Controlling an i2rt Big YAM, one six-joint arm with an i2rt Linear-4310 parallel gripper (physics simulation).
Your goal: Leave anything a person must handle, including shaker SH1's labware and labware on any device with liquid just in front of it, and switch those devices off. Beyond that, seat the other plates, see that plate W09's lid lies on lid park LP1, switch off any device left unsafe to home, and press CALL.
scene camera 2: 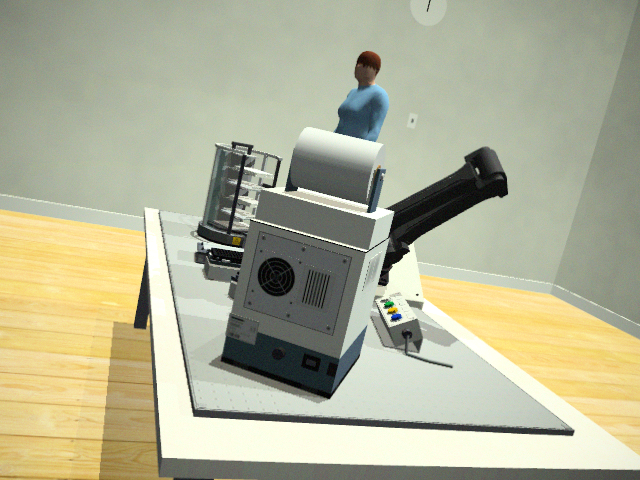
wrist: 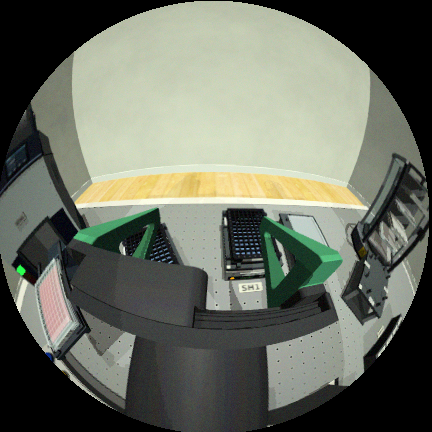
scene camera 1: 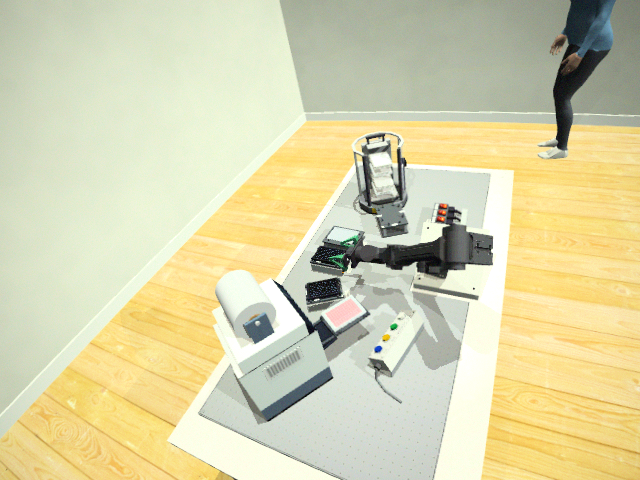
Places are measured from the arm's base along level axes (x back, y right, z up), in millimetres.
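Pixels of known places: gripper, between the fingertips: [wrist: 209, 217] [scene camera 1: 335, 251].
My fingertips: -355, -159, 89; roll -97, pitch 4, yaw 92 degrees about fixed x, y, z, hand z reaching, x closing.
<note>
Ahead of a thing's pixels: the offset from my fingertips to its top centre, as dx, dy, dz. "*": to the spot under its first point.
My gripper [scene camera 1: 345, 250] [wrist: 209, 217] is open and empty, its green fingers above the mat near shaker SH1. A black plate {-86, +68, -102} [scene camera 1: 328, 255] [wrist: 245, 232] sits on SH1; a small amber light shows on the shaker's front in the wrist view. A second black plate {-15, -108, -102} [scene camera 1: 324, 289] [wrist: 164, 246] is on another device, partly behind a finger. A pale lid {-103, +225, -128} [scene camera 1: 342, 235] [wrist: 306, 226] lies on lid park LP1. A pink-filled plate {+141, -216, -41} [scene camera 1: 344, 313] [wrist: 56, 305] rests on the tray before the large white device. The button box {+321, -200, -88} [scene camera 1: 408, 338] [scene camera 2: 402, 324] has green, yellow and blue buttons; their labels are unreadable.
The large white device [scene camera 1: 289, 377] [scene camera 2: 299, 289] [wrist: 32, 205] shows a green light in the wrist view. A plate carousel [scene camera 1: 382, 188] [scene camera 2: 237, 191] [wrist: 395, 225] stands beyond LP1, with a dark nest {+61, +406, -96} [scene camera 1: 391, 219] [wrist: 369, 287] before it. Red switches {* +273, +500, -122} [scene camera 1: 442, 212] are by the arm base. A person [scene camera 1: 589, 41] [scene camera 2: 364, 111] stands beyond the table.
</note>
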